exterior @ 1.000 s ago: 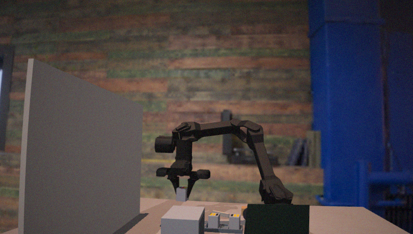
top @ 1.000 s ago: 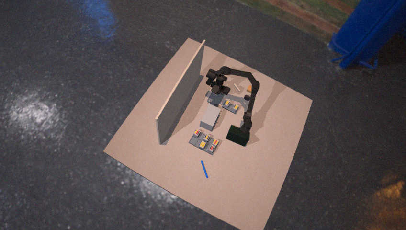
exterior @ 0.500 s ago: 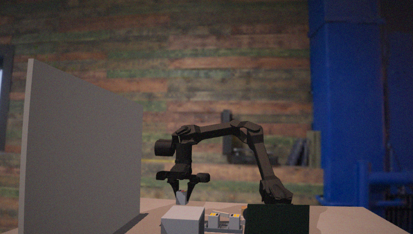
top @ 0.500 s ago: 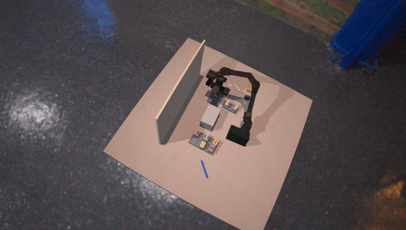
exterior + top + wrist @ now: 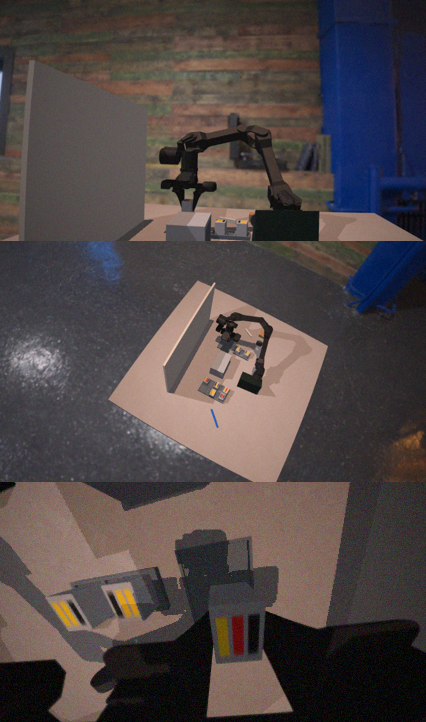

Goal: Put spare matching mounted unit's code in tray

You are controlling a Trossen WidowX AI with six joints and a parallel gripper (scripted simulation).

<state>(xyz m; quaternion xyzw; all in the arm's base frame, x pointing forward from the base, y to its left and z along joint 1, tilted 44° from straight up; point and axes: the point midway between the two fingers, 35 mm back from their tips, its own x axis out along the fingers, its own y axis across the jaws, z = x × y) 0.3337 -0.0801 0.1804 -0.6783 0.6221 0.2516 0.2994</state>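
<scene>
Right now the dark grey tray is 7 cm below my gripper tip and 1 cm behind it. Round my gripper tip: black cylinder: 23 cm behind, 13 cm to the right, 5 cm below; then rack: 15 cm behind, 7 cm below, 1 cm to the left; then grey mounted unit: 21 cm to the left, 6 cm behind, 3 cm below.
</scene>
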